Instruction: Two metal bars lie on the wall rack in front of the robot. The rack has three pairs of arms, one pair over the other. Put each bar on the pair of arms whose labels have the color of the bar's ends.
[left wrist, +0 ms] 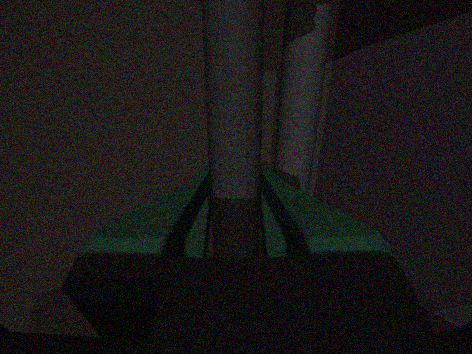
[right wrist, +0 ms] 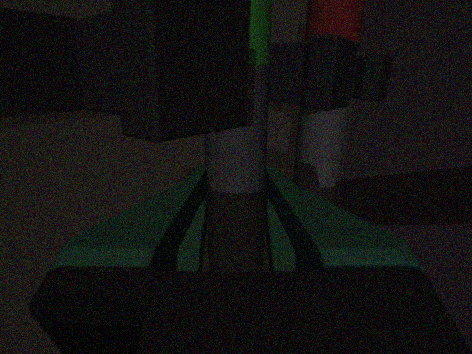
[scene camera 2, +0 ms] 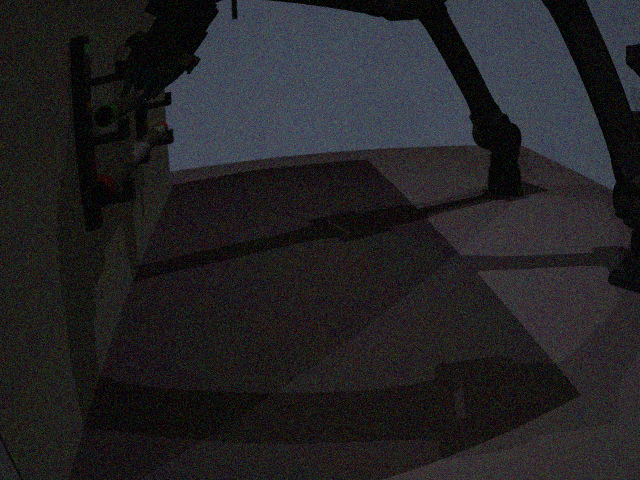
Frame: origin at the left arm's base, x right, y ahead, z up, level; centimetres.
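Seen in the pictures: left gripper, fingertip midpoint: (left wrist: 235,176); right gripper, fingertip midpoint: (right wrist: 235,177); right arm's base at its link origin: (scene camera 2: 504,188).
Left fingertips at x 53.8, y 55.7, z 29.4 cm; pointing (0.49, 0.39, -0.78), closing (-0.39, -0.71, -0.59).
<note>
Pixels of each thing's top centre, then the offset from my left fingertips to it. "*": a spot on its surface instead. Level surfaces: height alone.
- grey metal bar at its top centre: (left wrist: 210,52) (scene camera 2: 136,90) dz +1.9, dx +4.9, dy -3.0 cm
- wall rack at its top centre: (scene camera 2: 97,32) dz +11.3, dx -11.2, dy +7.4 cm
- red-ended bar at its top centre: (left wrist: 294,55) (scene camera 2: 137,142) dz -6.6, dx +5.5, dy -2.8 cm
- green label at a spot on its surface: (scene camera 2: 86,48) * dz +9.5, dx -10.6, dy +8.9 cm
- dark mat at its surface level: dz -29.4 cm
In the left wrist view my left gripper (left wrist: 235,176) is shut on a grey metal bar (left wrist: 234,100). In the right wrist view my right gripper (right wrist: 235,177) is shut on the green-ended bar (right wrist: 235,160) near its green end; a large dark block hides part of it. In the scene view the green-ended bar (scene camera 2: 105,114) appears slightly above the middle near arm of the wall rack (scene camera 2: 80,129). The red-ended bar (scene camera 2: 105,181) (right wrist: 325,132) lies on the lowest pair; a grey bar stretch (left wrist: 300,105) also shows beside my left fingers. Darkness hides most label colors.
A green label (scene camera 2: 86,48) shows near the top of the rack post. Dark gripper hardware (scene camera 2: 170,41) covers the rack's upper far side in the scene view. The pale wall (scene camera 2: 31,258) stands behind the rack. A dark mat (scene camera 2: 258,310) lies below, crossed by arm shadows.
</note>
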